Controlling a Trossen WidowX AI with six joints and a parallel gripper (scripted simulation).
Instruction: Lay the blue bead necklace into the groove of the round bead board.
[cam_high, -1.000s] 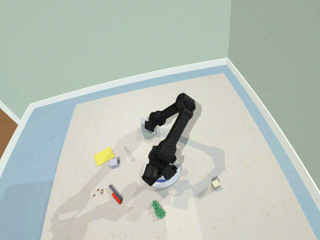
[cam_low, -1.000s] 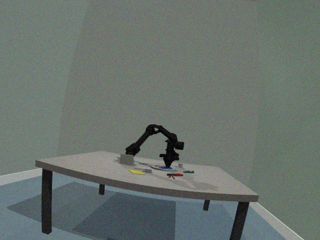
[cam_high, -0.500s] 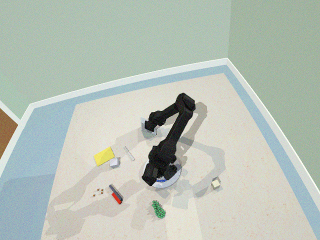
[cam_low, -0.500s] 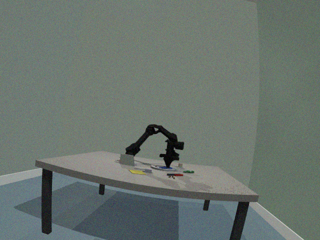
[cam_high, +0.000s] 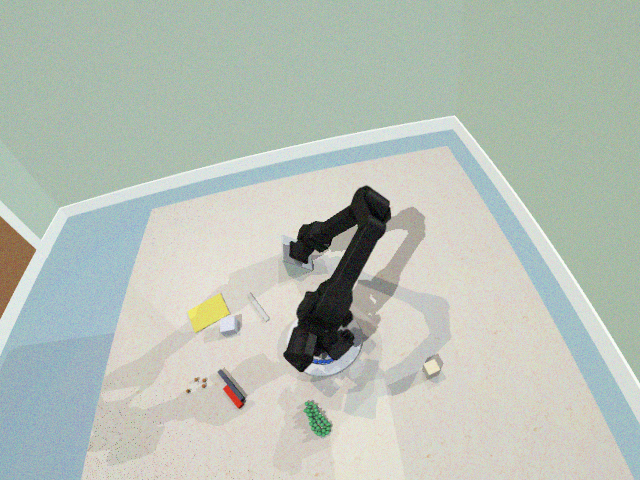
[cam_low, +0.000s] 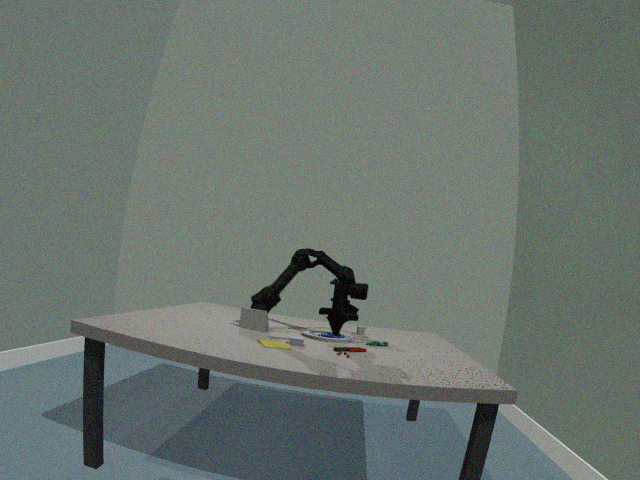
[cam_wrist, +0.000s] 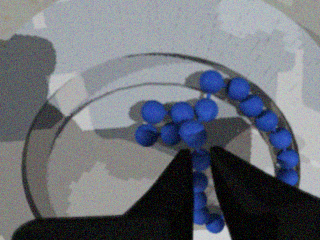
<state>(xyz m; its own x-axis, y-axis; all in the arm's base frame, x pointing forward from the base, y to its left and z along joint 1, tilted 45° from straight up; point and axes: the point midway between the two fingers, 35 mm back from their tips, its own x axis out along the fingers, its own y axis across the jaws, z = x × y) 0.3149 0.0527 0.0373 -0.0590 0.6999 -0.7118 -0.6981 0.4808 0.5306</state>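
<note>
The round bead board lies 3 cm behind my gripper tip and 1 cm below it. Round my gripper tip: grey tool (9 cm ahead, 25 cm to the right, 1 cm below); cream cube (9 cm ahead, 26 cm to the left); stick (16 cm behind, 20 cm to the right, 1 cm below).
</note>
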